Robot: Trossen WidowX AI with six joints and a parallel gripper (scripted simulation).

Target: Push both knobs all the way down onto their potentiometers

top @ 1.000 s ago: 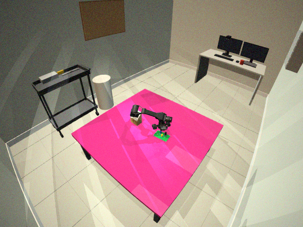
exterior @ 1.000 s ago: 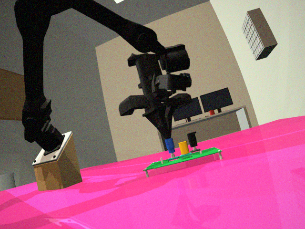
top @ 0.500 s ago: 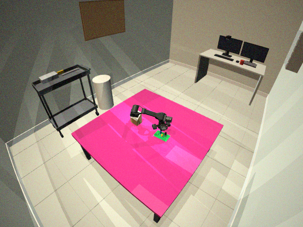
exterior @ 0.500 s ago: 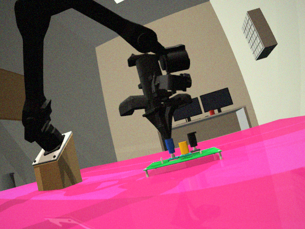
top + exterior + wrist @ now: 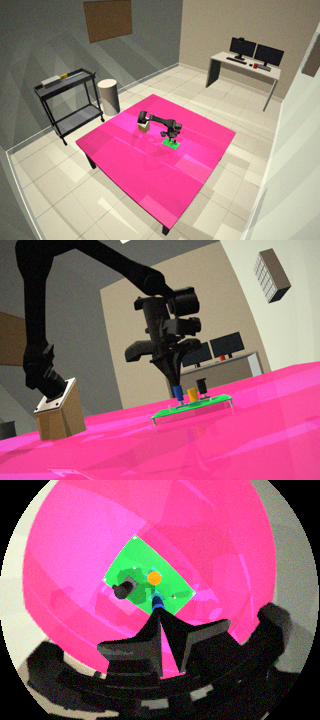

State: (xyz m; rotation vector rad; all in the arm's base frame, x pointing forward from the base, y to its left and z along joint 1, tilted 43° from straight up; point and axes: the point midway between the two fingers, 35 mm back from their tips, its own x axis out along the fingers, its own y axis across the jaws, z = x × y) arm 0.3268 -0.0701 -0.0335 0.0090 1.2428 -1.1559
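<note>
Right now my gripper tip is 5 cm short of the black knob, 1 cm to the right of it and 1 cm above it. The rest, counted from my gripper tip: blue knob (2 cm below).
</note>
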